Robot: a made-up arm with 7 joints. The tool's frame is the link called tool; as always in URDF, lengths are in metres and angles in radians. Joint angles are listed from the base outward.
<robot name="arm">
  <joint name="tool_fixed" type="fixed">
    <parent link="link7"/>
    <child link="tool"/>
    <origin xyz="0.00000 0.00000 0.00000"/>
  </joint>
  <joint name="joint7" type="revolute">
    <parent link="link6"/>
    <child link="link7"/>
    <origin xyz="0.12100 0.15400 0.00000" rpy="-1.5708 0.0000 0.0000"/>
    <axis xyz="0 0 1"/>
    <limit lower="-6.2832" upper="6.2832"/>
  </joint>
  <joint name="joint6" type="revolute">
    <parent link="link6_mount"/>
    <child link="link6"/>
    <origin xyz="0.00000 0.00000 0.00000" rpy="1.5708 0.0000 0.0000"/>
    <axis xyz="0 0 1"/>
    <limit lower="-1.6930" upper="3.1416"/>
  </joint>
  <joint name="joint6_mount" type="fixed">
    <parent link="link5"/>
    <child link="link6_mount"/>
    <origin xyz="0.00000 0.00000 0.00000"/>
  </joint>
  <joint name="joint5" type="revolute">
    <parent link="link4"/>
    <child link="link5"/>
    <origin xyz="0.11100 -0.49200 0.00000" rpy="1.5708 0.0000 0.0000"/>
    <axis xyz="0 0 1"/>
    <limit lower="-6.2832" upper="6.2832"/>
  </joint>
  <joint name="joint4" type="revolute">
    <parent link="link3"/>
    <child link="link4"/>
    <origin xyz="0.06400 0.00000 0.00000" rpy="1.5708 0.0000 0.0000"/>
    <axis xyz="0 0 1"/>
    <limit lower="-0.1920" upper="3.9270"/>
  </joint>
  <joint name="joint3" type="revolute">
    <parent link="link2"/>
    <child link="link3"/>
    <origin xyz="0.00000 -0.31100 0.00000" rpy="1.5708 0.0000 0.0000"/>
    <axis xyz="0 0 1"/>
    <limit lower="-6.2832" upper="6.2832"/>
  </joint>
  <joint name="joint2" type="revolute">
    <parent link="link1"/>
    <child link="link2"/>
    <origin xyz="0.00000 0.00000 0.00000" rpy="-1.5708 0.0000 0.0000"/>
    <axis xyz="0 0 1"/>
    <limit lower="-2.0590" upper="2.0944"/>
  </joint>
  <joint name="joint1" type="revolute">
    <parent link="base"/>
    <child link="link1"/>
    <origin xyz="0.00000 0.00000 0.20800"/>
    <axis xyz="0 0 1"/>
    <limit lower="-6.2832" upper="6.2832"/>
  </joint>
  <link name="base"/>
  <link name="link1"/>
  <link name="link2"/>
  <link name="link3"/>
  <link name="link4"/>
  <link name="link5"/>
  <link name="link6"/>
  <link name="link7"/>
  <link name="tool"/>
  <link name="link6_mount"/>
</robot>
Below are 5 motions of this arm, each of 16 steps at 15 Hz.
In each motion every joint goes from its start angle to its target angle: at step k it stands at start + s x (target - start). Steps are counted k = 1, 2, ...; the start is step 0. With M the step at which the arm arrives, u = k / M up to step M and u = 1 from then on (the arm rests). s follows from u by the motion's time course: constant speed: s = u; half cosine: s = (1 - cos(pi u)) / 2; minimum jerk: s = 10 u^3 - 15 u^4 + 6 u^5.
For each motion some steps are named. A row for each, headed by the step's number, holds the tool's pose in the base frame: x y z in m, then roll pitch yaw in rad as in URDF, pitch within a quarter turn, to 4 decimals.
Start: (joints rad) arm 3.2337 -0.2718 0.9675 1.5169 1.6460 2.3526 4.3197
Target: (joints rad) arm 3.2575 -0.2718 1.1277 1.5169 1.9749 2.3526 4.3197
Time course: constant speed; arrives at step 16
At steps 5, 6, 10, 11, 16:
5: 0.0547 -0.5578 0.6556 1.8142 -1.1411 1.6773
6: 0.0614 -0.5581 0.6581 1.7732 -1.1326 1.7275
10: 0.0872 -0.5585 0.6680 1.6238 -1.0926 1.9128
11: 0.0935 -0.5583 0.6705 1.5901 -1.0812 1.9553
16: 0.1236 -0.5565 0.6827 1.4421 -1.0176 2.1466

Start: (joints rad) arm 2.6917 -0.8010 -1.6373 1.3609 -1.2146 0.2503 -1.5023
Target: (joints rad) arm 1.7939 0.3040 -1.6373 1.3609 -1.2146 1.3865 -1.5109
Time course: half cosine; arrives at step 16
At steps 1, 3, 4, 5, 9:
1: 0.5142 0.5861 0.4390 2.0309 0.3378 2.8375
3: 0.5431 0.5599 0.4403 2.1273 0.4227 2.7705
4: 0.5667 0.5356 0.4409 2.2078 0.4937 2.7158
5: 0.5944 0.5029 0.4415 2.3066 0.5806 2.6509
9: 0.6945 0.3000 0.4520 2.8312 1.0130 2.3776

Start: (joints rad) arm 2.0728 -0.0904 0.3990 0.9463 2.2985 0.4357 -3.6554
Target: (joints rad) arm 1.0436 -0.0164 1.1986 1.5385 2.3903 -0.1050 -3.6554
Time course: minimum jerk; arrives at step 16
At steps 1, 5, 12, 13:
1: -0.5005 0.4393 0.2430 1.8213 -0.2965 -1.9966
5: -0.4884 0.4788 0.2900 1.8000 -0.2672 -2.1008
12: -0.3848 0.5904 0.4864 1.6929 -0.2691 -2.5158
13: -0.3734 0.5952 0.5017 1.6844 -0.2767 -2.5465

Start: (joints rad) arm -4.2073 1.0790 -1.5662 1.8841 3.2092 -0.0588 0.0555
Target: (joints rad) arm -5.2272 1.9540 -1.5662 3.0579 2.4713 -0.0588 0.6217
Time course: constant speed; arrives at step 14
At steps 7, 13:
7: 0.4751 0.7978 0.2879 -1.5157 0.0772 -0.7287
13: 0.5421 0.7580 -0.0182 -1.8522 -0.0973 -0.6383

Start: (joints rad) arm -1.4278 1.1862 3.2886 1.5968 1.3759 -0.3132 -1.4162
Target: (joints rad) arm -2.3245 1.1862 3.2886 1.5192 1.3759 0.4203 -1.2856
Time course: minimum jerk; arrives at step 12
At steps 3, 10, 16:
3: 0.0589 -0.1676 1.0207 -0.0784 -0.3232 -1.5445
10: -0.1027 -0.0276 1.0521 0.5074 -0.5474 -2.2442
16: -0.1051 -0.0187 1.0517 0.5321 -0.5588 -2.2759

